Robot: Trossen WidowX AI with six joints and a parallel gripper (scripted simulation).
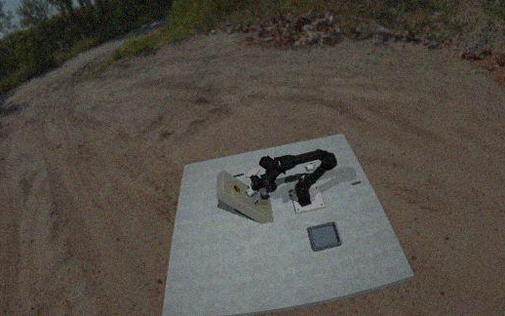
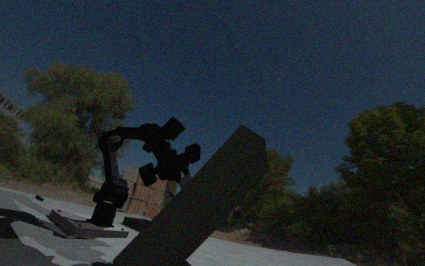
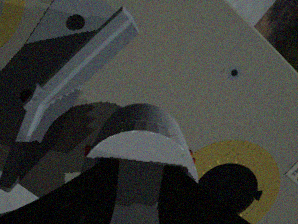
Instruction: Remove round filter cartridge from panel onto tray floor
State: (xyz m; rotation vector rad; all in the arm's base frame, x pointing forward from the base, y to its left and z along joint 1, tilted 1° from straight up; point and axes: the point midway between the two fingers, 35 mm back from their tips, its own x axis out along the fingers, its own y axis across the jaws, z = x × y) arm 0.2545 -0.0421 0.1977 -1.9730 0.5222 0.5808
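My gripper tip is 1 cm short of the round grey filter cartridge and 1 cm above it. Also, from my gripper tip: small pale block 4 cm behind, 37 cm to the right, 19 cm below; then grey tray 29 cm behind, 33 cm to the left, 19 cm below; then service panel 5 cm ahead, 1 cm to the right, 5 cm below.
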